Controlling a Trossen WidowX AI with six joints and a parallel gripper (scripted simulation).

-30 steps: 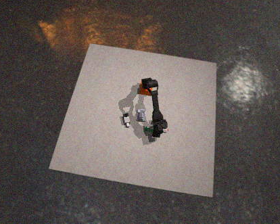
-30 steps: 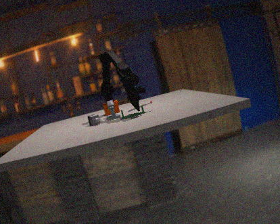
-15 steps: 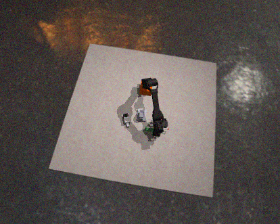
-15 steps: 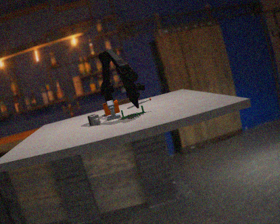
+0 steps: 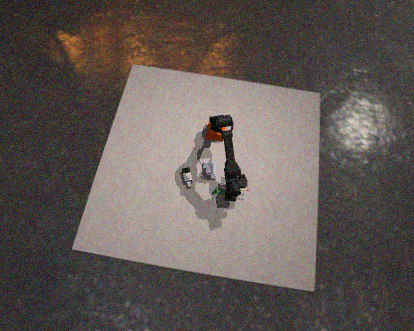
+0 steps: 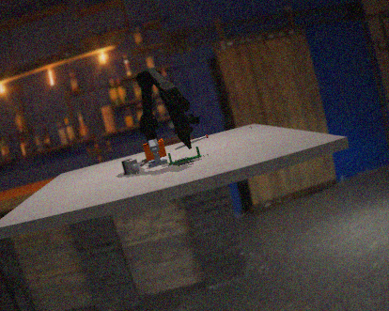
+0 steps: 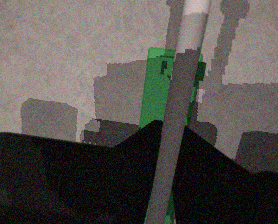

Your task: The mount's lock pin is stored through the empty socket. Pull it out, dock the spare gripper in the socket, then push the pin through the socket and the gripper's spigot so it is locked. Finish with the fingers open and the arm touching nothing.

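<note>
Now: gripper tip 10 mm short of the green pin cradle, 30 mm to the left of it and 20 mm above it. Also, from my gripper tip: mount (80 mm behind, 160 mm to the right, 10 mm above); spare gripper (270 mm to the right, 20 mm below).
</note>
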